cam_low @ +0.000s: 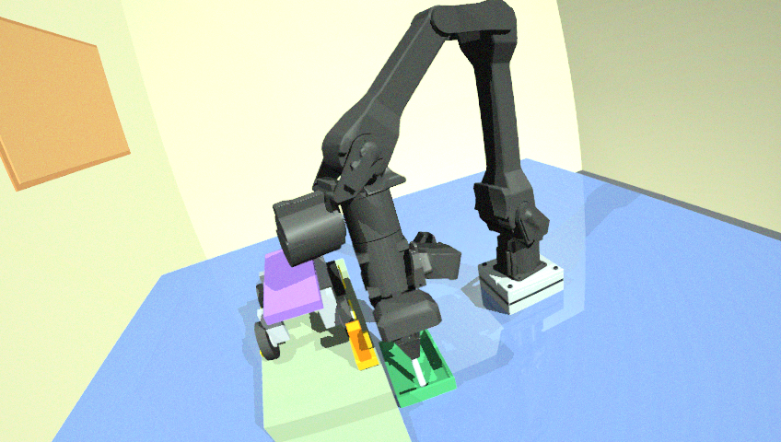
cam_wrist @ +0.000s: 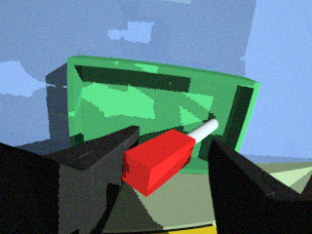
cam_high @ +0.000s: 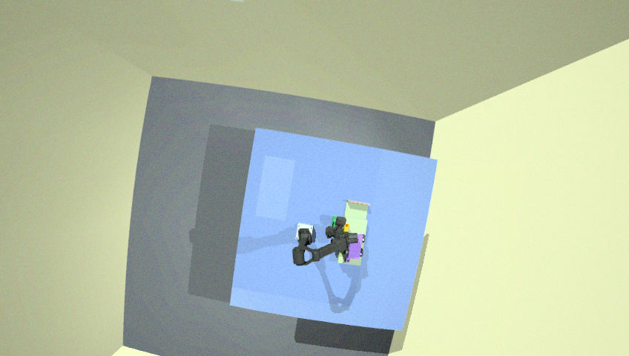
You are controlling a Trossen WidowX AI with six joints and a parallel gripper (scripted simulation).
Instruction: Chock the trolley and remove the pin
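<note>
My gripper tip is 1 cm to the right of the red-headed stop pin. Round my gripper tip: green tray 1 cm to the right, 5 cm below; then yellow chock 6 cm ahead, 1 cm to the right, 4 cm above; then pale green ramp 10 cm ahead, 10 cm to the right, 1 cm above.
</note>
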